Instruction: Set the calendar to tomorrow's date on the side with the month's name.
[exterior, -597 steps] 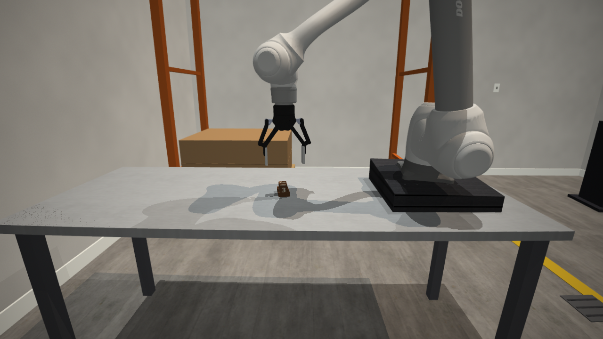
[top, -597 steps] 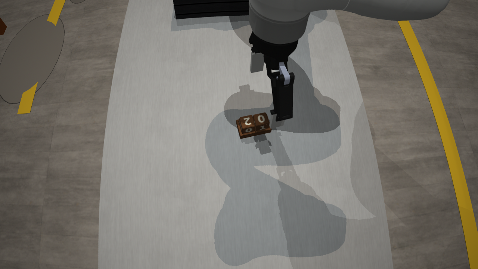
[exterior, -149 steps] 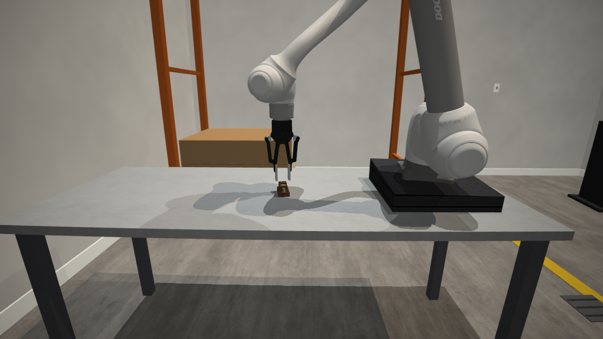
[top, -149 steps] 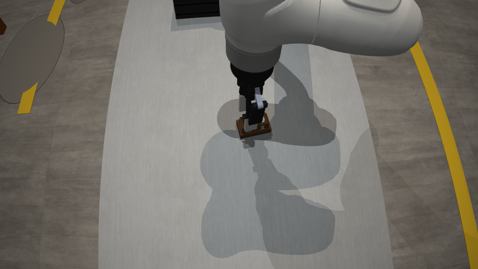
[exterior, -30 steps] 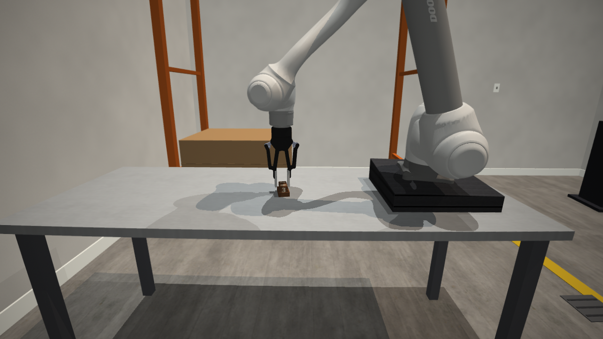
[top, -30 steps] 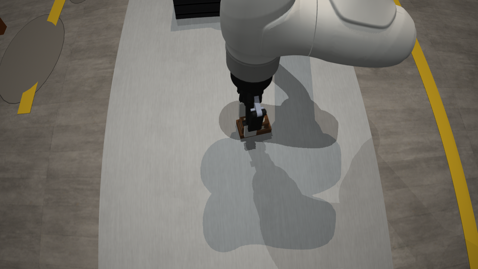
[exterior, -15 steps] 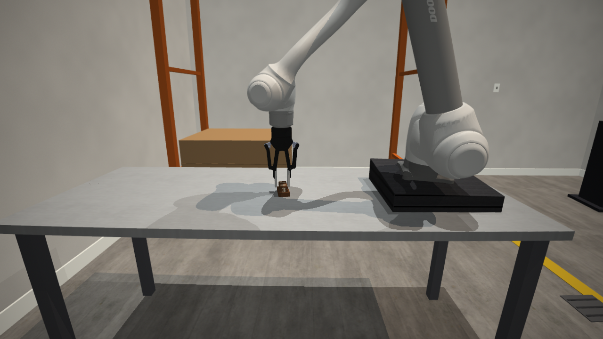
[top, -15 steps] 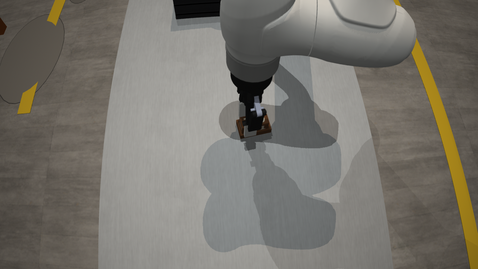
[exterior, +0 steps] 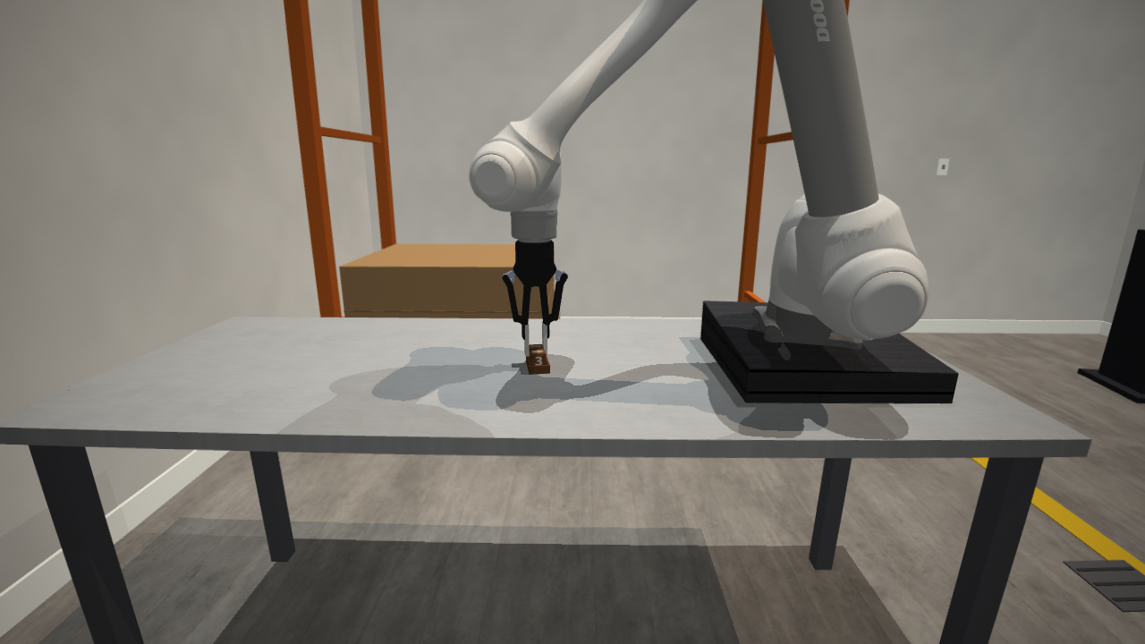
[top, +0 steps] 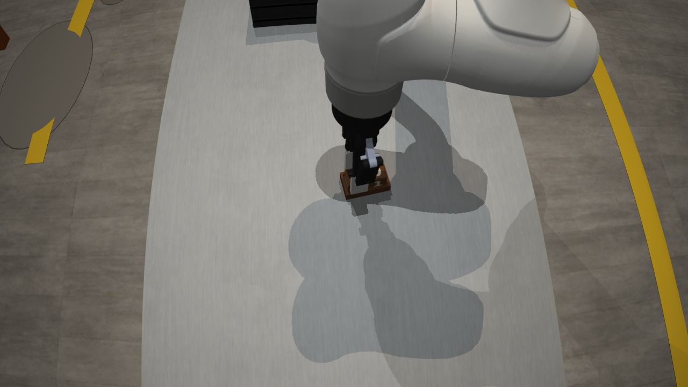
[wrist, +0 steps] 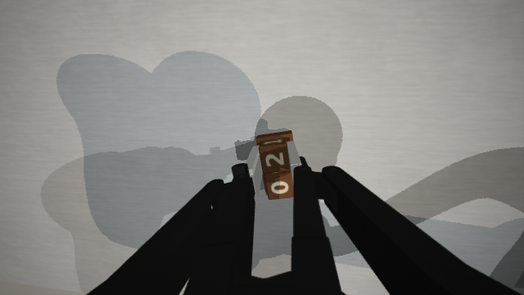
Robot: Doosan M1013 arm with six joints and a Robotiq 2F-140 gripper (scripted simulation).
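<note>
The brown calendar tray is 5 cm below my hand, 1 cm to the left of it and 1 cm behind it.
</note>
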